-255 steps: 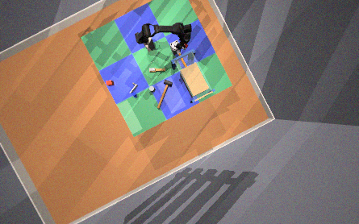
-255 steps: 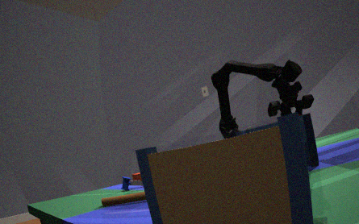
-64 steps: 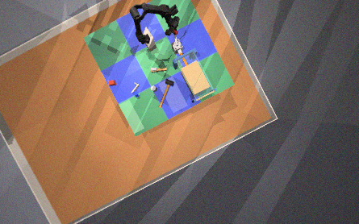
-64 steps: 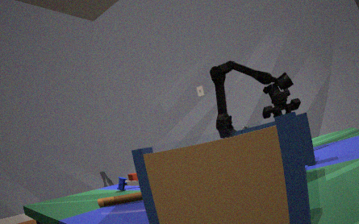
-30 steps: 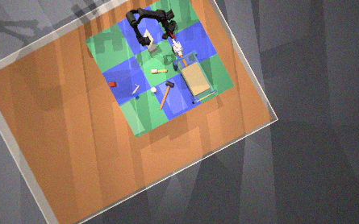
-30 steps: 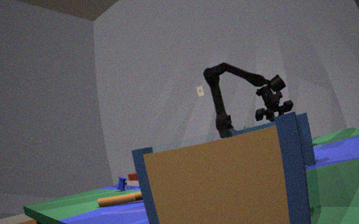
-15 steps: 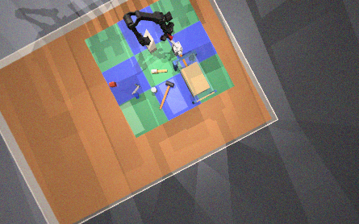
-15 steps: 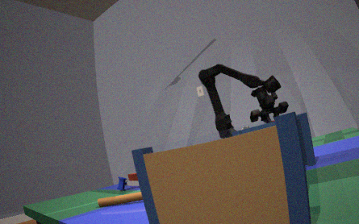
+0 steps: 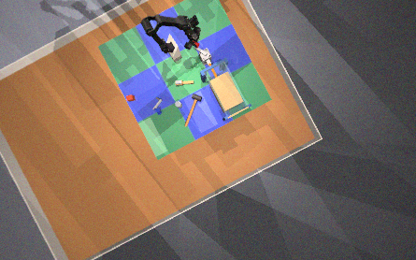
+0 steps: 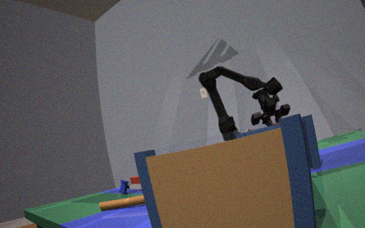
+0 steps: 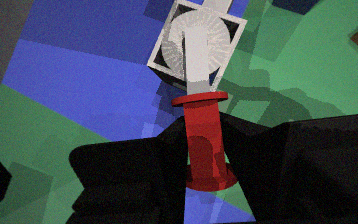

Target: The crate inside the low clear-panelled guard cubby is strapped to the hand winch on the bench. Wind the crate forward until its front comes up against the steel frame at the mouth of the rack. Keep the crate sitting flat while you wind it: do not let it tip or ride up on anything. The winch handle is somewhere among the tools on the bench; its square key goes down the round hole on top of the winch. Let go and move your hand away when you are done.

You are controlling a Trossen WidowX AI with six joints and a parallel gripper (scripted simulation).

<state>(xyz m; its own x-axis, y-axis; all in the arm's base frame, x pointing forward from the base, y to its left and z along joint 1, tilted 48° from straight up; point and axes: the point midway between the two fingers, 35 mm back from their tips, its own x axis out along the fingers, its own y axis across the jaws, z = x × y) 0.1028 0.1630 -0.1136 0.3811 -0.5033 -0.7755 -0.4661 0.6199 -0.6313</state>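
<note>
Right now my gripper tip is 60 mm short of the winch, 30 mm to the right of it and 100 mm above it. From my gripper tip the other things lie so: blue-framed guard cubby (480 mm ahead, 10 mm to the left, 60 mm below); red grip (10 mm behind, 10 mm to the right); blue piece (270 mm ahead, 640 mm to the right, 100 mm below).
</note>
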